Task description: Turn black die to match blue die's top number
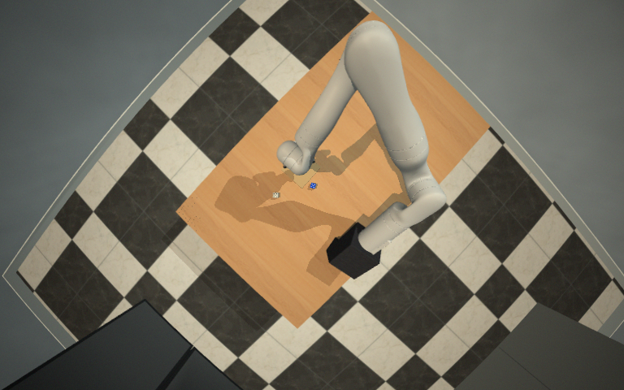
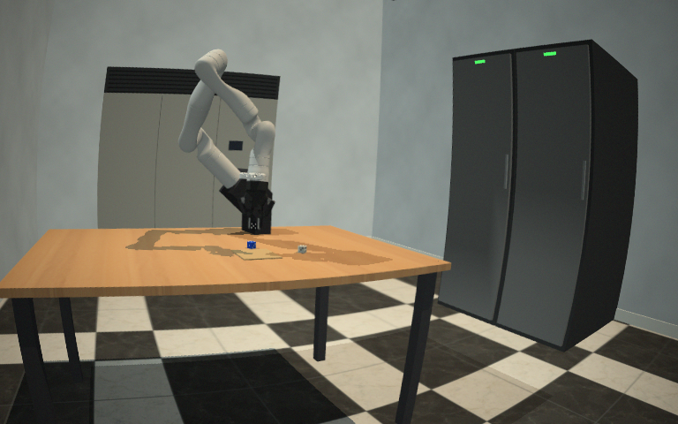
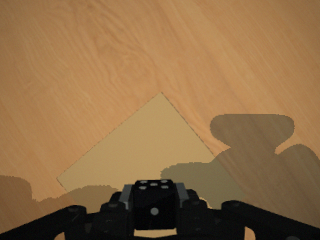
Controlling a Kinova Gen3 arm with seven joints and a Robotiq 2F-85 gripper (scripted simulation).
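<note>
My hand is 11 cm above the tan mat, 1 cm to the right of it and 1 cm past it. From my hand the other things lie so: blue die (11 cm behind, 10 cm below, 2 cm to the left); white die (19 cm to the left, 10 cm below, 2 cm behind); black die (1 cm below).
</note>
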